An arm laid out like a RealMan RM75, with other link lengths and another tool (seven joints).
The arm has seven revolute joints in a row. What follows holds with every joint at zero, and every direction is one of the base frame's.
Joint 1 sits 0.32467 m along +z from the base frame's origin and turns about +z.
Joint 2 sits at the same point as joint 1 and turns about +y.
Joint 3 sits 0.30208 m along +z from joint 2 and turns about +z.
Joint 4 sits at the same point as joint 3 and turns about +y.
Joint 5 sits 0.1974 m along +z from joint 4 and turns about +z.
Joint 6 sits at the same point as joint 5 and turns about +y.
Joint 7 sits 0.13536 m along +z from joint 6 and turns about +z.
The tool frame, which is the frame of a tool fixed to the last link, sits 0.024 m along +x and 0.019 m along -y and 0.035 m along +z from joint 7; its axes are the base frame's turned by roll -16.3, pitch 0 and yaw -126.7 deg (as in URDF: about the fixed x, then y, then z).
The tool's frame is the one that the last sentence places.
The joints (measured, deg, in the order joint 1, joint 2, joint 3, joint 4, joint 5, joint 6, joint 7), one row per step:
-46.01 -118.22 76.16 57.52 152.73 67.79 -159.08
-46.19 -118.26 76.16 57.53 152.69 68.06 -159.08
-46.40 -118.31 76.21 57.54 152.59 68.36 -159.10
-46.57 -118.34 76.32 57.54 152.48 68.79 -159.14
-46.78 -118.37 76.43 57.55 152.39 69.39 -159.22
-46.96 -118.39 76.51 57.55 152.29 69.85 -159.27
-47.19 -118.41 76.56 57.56 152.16 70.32 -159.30
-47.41 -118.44 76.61 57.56 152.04 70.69 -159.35
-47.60 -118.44 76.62 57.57 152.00 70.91 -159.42
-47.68 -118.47 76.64 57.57 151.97 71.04 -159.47
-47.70 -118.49 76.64 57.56 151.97 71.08 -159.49
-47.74 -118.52 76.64 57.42 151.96 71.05 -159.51
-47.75 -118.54 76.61 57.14 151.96 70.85 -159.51
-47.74 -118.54 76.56 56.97 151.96 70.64 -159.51
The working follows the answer.
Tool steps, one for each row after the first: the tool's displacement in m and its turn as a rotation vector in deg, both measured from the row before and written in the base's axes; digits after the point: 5 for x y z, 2 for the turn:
0.00142 -0.00014 -0.00069 -0.25 -0.01 -0.04
0.00181 -0.00024 -0.00103 -0.32 -0.05 -0.06
0.00124 -0.00074 -0.00120 -0.45 0.02 0.04
0.00133 -0.00100 -0.00131 -0.56 0.06 0.11
0.00120 -0.00072 -0.00102 -0.44 0.02 0.07
0.00170 -0.00054 -0.00097 -0.44 -0.01 0.02
0.00170 -0.00039 -0.00094 -0.36 -0.04 0.00
0.00139 0.00010 -0.00027 -0.16 -0.01 -0.03
0.00065 -0.00020 -0.00047 -0.13 -0.02 0.02
0.00012 -0.00012 -0.00023 -0.04 -0.01 0.03
-0.00017 -0.00013 -0.00056 -0.06 -0.02 0.08
-0.00091 0.00005 -0.00053 0.03 -0.03 0.14
-0.00063 0.00028 -0.00005 0.12 -0.05 0.07

Tool pose at each row, in the base's axes (x y z in m, rotation vector in deg; rounded; the steps above come from the unrounded poses):
-0.21402 0.48163 0.04041 -9.03 -144.74 -53.95
-0.21260 0.48149 0.03971 -9.16 -144.89 -53.65
-0.21079 0.48125 0.03868 -9.31 -145.10 -53.28
-0.20954 0.48051 0.03748 -9.40 -145.30 -52.70
-0.20821 0.47950 0.03618 -9.45 -145.51 -51.93
-0.20701 0.47878 0.03516 -9.51 -145.70 -51.34
-0.20532 0.47824 0.03419 -9.61 -145.92 -50.78
-0.20362 0.47785 0.03325 -9.71 -146.13 -50.34
-0.20223 0.47795 0.03298 -9.79 -146.22 -50.14
-0.20158 0.47775 0.03250 -9.79 -146.30 -49.98
-0.20146 0.47762 0.03227 -9.77 -146.33 -49.92
-0.20162 0.47750 0.03171 -9.67 -146.36 -49.82
-0.20253 0.47755 0.03118 -9.47 -146.35 -49.82
-0.20316 0.47783 0.03114 -9.32 -146.33 -49.96

